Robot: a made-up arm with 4 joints.
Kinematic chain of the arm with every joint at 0, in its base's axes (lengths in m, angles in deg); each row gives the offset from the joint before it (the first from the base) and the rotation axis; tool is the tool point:
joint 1: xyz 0 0 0.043 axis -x
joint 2: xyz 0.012 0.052 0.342 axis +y
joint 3: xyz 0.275 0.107 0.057 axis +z
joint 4: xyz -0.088 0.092 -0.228 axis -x
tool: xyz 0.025 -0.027 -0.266
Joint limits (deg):
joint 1: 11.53..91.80
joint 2: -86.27..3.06
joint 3: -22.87..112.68
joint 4: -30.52..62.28
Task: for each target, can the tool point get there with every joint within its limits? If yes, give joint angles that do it. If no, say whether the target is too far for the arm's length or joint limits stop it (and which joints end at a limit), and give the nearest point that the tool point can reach.
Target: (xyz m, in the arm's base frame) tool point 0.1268 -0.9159 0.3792
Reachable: no: joint limits stop it (at a limit: joint 1, joint 2, joint 3) | nearest point 0.1642 -0.1033 -0.0030 | short by 0.899 m
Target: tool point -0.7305 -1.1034 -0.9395
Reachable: no: too far | nearest point 0.1071 -0.0870 -0.2571 | short by 1.483 m
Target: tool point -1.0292 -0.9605 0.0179
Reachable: no: too far | nearest point 0.0522 -0.0790 -0.0959 | short by 1.400 m
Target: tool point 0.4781 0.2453 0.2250
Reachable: yes | joints 24.19 -58.83 56.07 -2.39
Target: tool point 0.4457 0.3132 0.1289
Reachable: yes | joints 27.17 -57.39 38.51 -18.97
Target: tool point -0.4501 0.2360 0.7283
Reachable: no: joint limits stop it (at a limit: joint 2, joint 4) | nearest point 0.3052 0.2201 0.6821 | short by 0.757 m
